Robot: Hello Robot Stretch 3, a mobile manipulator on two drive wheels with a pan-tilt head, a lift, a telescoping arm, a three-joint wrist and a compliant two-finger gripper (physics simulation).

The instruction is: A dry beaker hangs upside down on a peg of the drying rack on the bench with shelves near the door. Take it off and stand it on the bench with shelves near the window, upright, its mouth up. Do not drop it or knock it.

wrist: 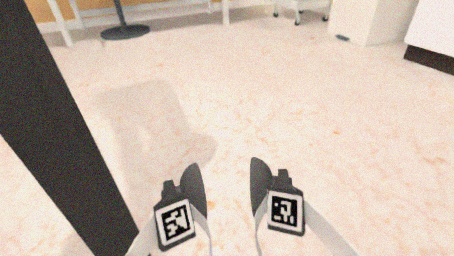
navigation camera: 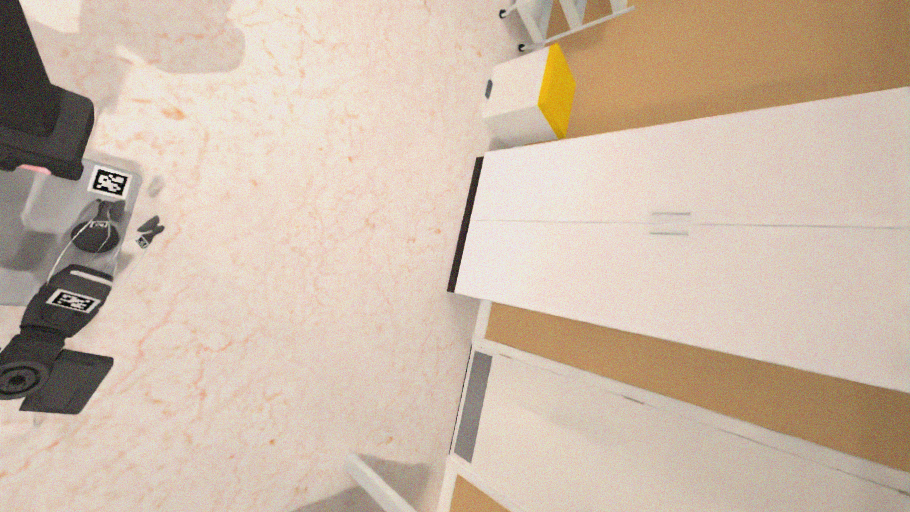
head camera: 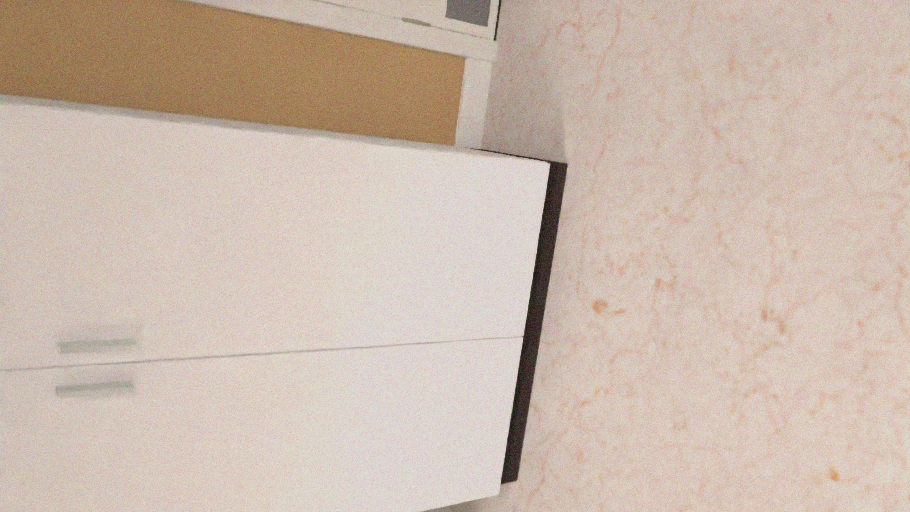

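Pixels of known places: gripper, fingertip midpoint: [wrist: 226, 179] [navigation camera: 140, 209]; robot's base, link origin: [navigation camera: 94, 233].
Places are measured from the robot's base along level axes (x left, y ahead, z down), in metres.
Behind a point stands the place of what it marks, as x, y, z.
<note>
My gripper [navigation camera: 131, 214] {0.077, 0.043, -0.451} [wrist: 226, 179] {0.077, 0.043, -0.451} is open; its two fingertips stand apart with floor showing between them in the wrist view. It points forward and down over the floor. The beaker and the drying rack do not show in the head, navigation or wrist view. A white leg [navigation camera: 381, 483] {-0.843, 0.992, -0.255} stands at the bottom of the navigation view, beside the door; the bench top it may belong to is out of view.
A tall white two-door cabinet [head camera: 305, 241] {0.232, 1.419, -0.732} [navigation camera: 636, 267] {0.280, 1.420, -1.023} stands against the wall beside the white door [navigation camera: 604, 420] {-0.474, 1.847, -0.912}. A white box with a yellow side [navigation camera: 521, 95] {1.290, 1.465, -0.277} stands beyond it. White legs [wrist: 61, 25] {2.422, -0.534, -0.177} and a dark round base [wrist: 125, 32] {2.541, -0.072, -0.030} stand far off.
</note>
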